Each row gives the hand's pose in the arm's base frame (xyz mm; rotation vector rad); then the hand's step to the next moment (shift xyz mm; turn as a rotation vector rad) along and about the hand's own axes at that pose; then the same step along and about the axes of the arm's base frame.
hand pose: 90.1 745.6 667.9 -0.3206 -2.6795 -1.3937
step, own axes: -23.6 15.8 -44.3 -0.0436 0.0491 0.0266
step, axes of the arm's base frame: 26.4 -30.7 33.6 0.0540 0.0431 0.0156
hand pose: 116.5 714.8 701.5 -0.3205 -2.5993 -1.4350
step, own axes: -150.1 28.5 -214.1 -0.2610 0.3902 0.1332
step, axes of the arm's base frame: 159.1 -183.5 100.9 0.3491 0.2860 0.1856
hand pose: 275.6 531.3 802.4 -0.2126 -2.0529 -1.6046
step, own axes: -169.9 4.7 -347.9 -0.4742 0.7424 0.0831
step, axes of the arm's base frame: 251.8 -293.2 -22.6 0.6965 0.3800 0.3917
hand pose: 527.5 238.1 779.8 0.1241 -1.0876 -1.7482
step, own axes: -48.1 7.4 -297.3 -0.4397 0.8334 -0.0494
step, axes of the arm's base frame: 188.1 -142.1 -187.5 0.8157 0.2667 0.3923
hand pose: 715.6 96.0 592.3 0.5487 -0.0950 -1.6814
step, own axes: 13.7 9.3 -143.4 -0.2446 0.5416 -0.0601
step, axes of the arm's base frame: 65.4 19.9 -127.1 0.5380 0.1410 0.2179
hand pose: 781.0 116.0 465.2 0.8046 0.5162 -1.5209
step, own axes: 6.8 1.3 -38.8 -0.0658 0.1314 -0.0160
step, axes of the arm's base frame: 8.6 23.8 -30.2 0.1306 0.0396 0.0568
